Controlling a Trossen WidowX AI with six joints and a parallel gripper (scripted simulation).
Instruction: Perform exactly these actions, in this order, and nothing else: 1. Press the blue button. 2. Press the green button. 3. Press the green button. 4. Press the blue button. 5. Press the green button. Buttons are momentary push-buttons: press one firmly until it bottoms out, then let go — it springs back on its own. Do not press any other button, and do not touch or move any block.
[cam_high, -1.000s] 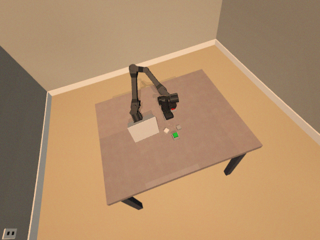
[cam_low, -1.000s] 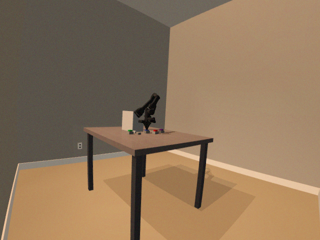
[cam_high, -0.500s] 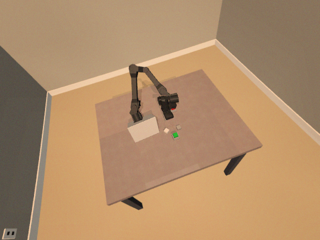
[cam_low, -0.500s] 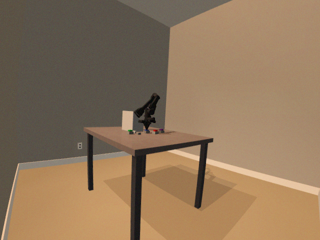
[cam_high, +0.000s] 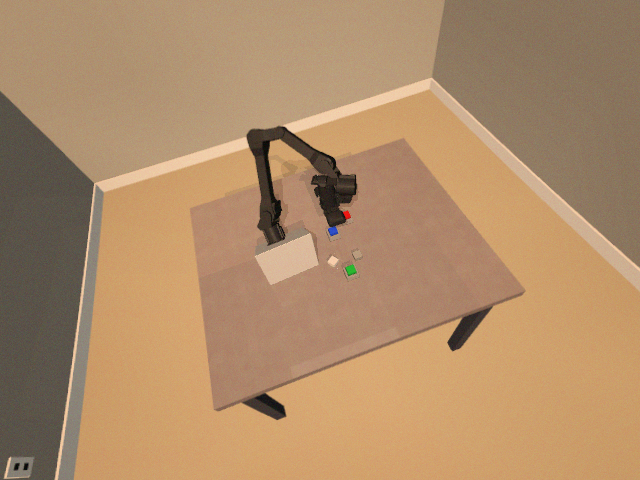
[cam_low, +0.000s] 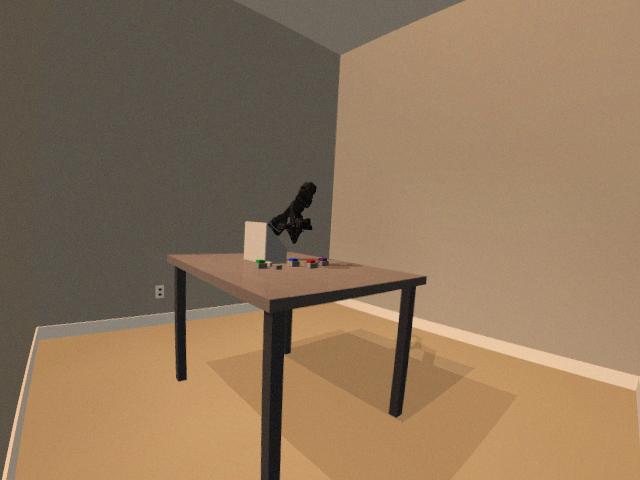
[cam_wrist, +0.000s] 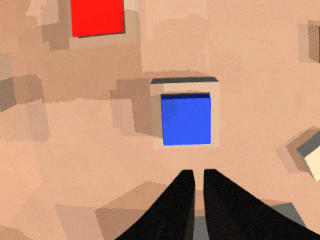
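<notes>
Right now the green button is 20 cm to the right of my gripper tip and 8 cm below it. From my gripper tip the other things lie so: cream block: 4 cm behind, 12 cm to the right, 11 cm below; then red button: 7 cm ahead, 6 cm to the left, 8 cm below; then blue button: 8 cm below.
</notes>
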